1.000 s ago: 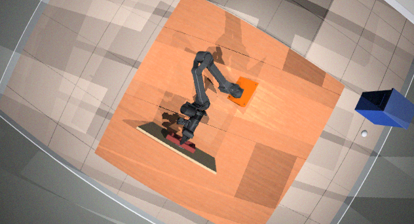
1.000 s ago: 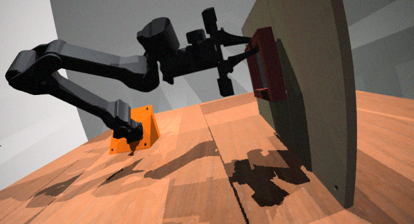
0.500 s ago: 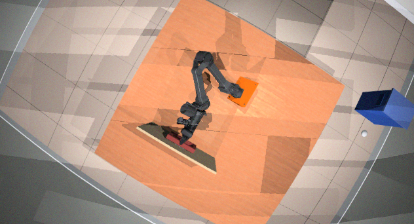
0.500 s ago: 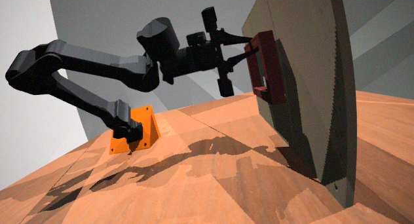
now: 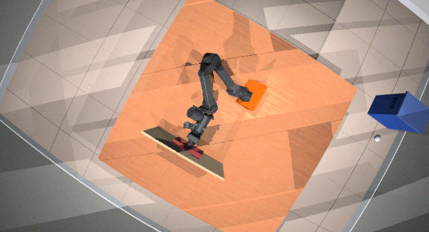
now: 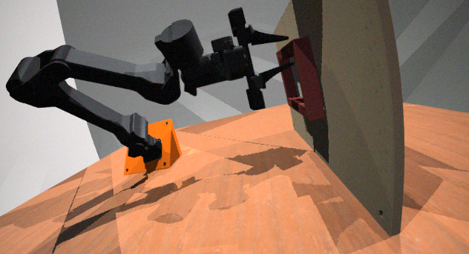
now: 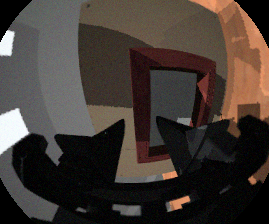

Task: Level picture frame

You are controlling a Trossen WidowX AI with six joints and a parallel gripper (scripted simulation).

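Now: the dark red picture frame 10 mm ahead of my gripper tip and 50 mm below it. From my gripper tip the other things lie so: upright wall panel: 20 mm ahead, 60 mm below.
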